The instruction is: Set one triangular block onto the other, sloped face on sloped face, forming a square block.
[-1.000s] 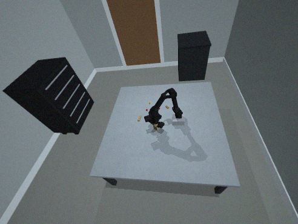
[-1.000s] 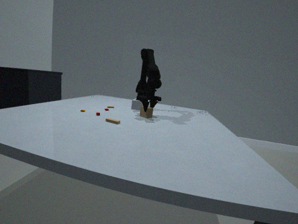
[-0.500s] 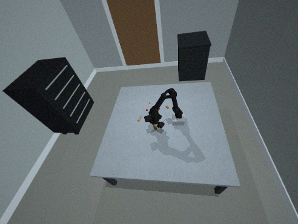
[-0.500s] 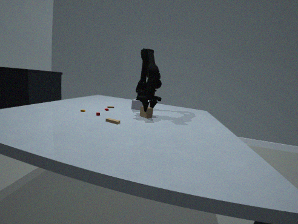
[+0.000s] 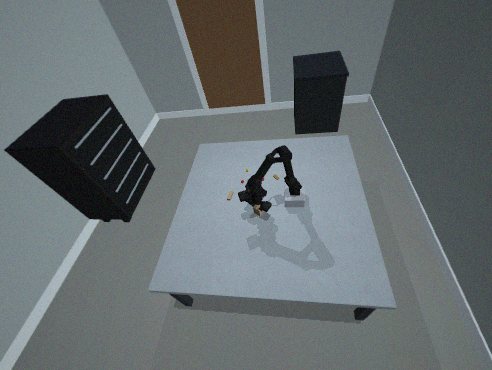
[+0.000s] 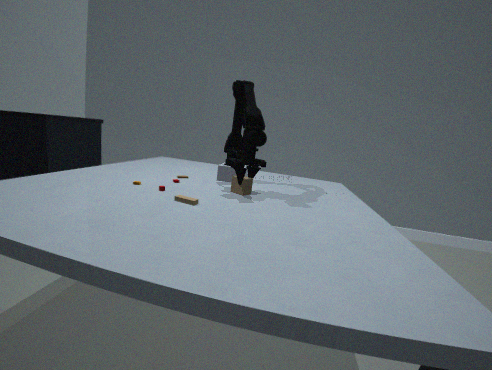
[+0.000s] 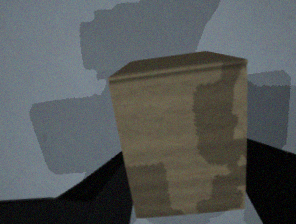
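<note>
Now: the triangular block 1 cm above my gripper tip. The rest, counted from my gripper tip: small red block (27 cm to the right, 16 cm ahead, 3 cm below); then orange block (39 cm to the right, 14 cm ahead, 3 cm below); then flat tan block (23 cm ahead, 13 cm to the right, 3 cm below).
</note>
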